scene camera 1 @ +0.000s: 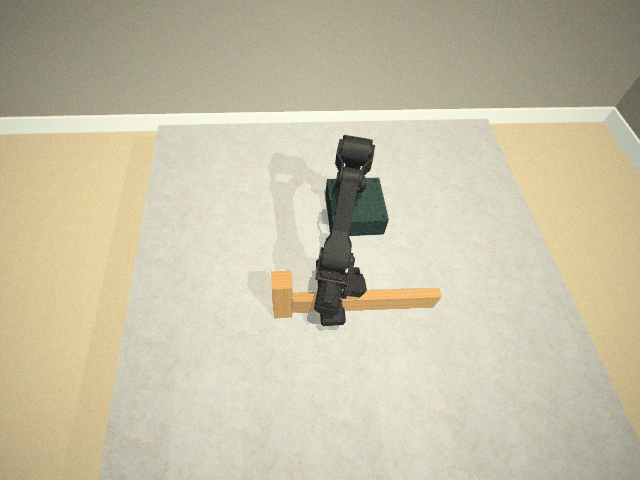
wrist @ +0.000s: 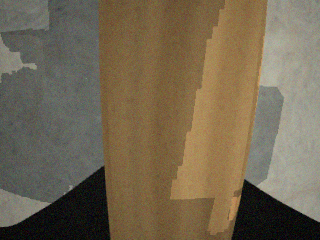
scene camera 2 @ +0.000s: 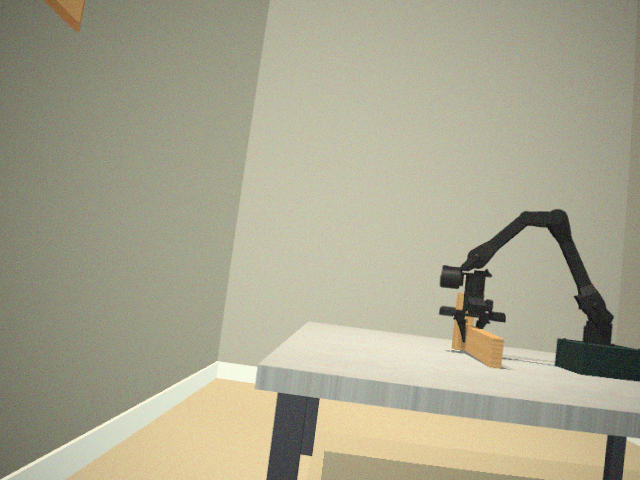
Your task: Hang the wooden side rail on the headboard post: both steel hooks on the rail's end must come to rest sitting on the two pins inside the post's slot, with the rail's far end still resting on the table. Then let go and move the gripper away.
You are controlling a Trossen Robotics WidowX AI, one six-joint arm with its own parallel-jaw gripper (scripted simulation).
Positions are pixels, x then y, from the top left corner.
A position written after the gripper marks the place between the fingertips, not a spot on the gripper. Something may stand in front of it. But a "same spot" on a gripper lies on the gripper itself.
gripper: scene camera 1 327, 303; wrist; scene camera 2
wooden side rail: scene camera 1 397, 298; wrist; scene camera 2
same spot on wooden side rail: point(wrist: 179, 94) = point(scene camera 2: 475, 327)
same spot on gripper: point(wrist: 86, 204) = point(scene camera 2: 480, 328)
